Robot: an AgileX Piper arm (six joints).
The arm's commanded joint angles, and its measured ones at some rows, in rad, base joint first. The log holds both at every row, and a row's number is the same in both.
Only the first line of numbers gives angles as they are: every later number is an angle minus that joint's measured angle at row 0.
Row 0, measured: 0.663 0.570 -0.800 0.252 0.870 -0.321
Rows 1 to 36, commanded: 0.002 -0.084 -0.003 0.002 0.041 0.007; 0.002 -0.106 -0.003 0.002 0.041 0.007; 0.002 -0.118 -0.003 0.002 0.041 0.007; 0.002 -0.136 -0.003 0.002 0.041 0.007; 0.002 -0.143 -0.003 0.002 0.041 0.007; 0.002 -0.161 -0.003 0.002 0.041 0.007; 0.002 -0.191 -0.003 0.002 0.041 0.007; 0.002 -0.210 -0.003 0.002 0.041 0.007; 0.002 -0.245 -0.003 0.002 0.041 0.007; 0.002 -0.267 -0.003 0.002 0.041 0.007; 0.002 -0.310 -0.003 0.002 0.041 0.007; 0.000 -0.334 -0.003 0.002 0.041 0.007; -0.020 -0.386 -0.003 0.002 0.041 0.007; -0.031 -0.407 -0.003 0.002 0.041 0.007; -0.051 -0.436 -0.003 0.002 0.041 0.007; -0.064 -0.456 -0.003 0.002 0.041 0.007; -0.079 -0.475 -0.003 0.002 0.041 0.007; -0.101 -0.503 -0.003 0.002 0.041 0.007; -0.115 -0.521 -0.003 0.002 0.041 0.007; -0.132 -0.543 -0.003 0.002 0.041 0.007; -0.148 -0.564 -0.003 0.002 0.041 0.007; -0.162 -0.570 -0.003 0.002 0.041 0.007; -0.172 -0.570 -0.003 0.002 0.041 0.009; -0.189 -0.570 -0.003 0.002 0.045 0.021; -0.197 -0.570 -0.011 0.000 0.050 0.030; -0.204 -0.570 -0.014 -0.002 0.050 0.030; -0.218 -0.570 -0.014 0.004 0.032 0.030; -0.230 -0.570 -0.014 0.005 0.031 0.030; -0.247 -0.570 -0.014 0.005 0.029 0.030; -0.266 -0.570 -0.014 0.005 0.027 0.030; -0.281 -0.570 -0.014 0.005 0.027 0.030; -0.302 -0.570 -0.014 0.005 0.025 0.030; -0.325 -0.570 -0.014 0.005 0.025 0.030; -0.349 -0.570 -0.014 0.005 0.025 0.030; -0.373 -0.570 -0.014 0.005 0.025 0.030; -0.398 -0.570 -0.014 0.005 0.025 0.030
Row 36, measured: -0.317 -0.568 -0.012 0.002 0.034 0.024
